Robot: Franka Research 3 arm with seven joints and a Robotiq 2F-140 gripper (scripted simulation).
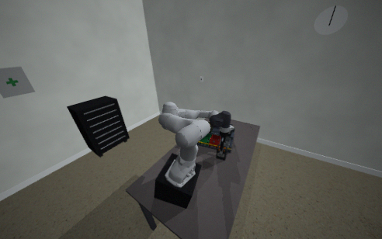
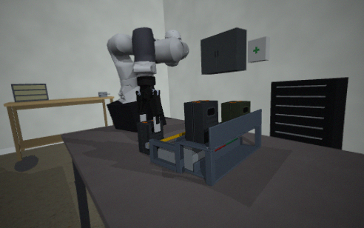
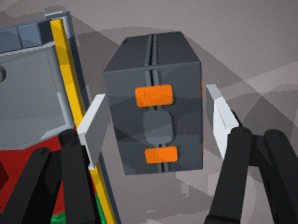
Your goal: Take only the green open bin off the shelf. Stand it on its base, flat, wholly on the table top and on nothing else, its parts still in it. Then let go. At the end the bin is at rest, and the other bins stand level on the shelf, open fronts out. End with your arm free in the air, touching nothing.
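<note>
My gripper is now 120 mm to the right of the yellow strip, 70 mm short of it and 60 mm above it. The rest, counted from my hand: red bin (170 mm ahead, 130 mm to the left, 70 mm below); grey bin (190 mm ahead, 70 mm below, 20 mm to the left); green open bin (240 mm to the left, 160 mm ahead, 70 mm below).
</note>
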